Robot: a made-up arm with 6 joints.
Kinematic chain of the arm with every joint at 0, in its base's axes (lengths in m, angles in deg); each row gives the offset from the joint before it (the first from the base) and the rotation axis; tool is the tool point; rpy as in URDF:
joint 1: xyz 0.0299 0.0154 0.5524 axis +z
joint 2: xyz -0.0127 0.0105 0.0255 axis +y
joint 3: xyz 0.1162 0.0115 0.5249 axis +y
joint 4: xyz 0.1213 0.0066 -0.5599 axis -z
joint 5: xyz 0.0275 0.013 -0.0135 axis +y
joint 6: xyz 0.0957 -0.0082 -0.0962 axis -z
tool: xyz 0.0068 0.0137 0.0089 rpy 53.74 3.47 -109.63
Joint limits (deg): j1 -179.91..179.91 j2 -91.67..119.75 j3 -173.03..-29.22 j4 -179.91..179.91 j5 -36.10..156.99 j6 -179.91..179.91
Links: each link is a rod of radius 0.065 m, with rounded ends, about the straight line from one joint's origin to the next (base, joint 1, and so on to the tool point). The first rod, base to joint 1, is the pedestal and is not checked.
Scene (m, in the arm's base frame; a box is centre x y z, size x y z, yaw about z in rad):
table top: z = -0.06
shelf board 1: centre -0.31 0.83 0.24 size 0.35 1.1 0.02 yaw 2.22
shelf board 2: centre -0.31 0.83 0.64 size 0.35 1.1 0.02 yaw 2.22
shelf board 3: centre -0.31 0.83 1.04 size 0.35 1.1 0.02 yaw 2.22
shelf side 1: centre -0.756 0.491 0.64 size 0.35 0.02 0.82 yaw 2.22
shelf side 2: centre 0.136 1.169 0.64 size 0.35 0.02 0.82 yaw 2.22
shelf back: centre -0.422 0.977 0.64 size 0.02 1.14 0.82 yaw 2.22
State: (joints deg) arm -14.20 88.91 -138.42 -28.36 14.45 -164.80
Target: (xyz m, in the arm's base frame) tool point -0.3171 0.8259 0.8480
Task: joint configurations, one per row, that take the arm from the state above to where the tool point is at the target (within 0.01 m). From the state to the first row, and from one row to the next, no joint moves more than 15 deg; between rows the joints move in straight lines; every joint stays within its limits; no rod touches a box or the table.
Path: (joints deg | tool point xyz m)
1: -3.32 75.89 -126.72 -35.00 6.02 -161.04 | 1.2081 0.0298 0.3324
2: 7.57 62.87 -115.02 -41.63 -2.40 -157.29 | 1.1622 0.2680 0.4772
3: 18.45 49.85 -103.32 -48.27 -10.82 -153.53 | 1.0398 0.4784 0.6120
4: 29.34 36.83 -91.63 -54.91 -19.25 -149.78 | 0.8562 0.6366 0.7309
5: 40.22 23.81 -79.93 -61.54 -27.68 -146.02 | 0.6350 0.7252 0.8283
6: 51.11 10.79 -68.23 -68.18 -36.10 -142.26 | 0.4037 0.7379 0.9004
7: 64.66 11.54 -68.33 -64.26 -28.45 -147.33 | 0.2404 0.8218 0.8897
8: 78.22 12.28 -68.44 -60.34 -20.81 -152.40 | 0.0592 0.8664 0.8776
9: 91.77 13.03 -68.54 -56.42 -13.16 -157.46 | -0.1300 0.8683 0.8636
10: 105.32 13.78 -68.64 -52.50 -5.51 -162.53 | -0.3171 0.8259 0.8479

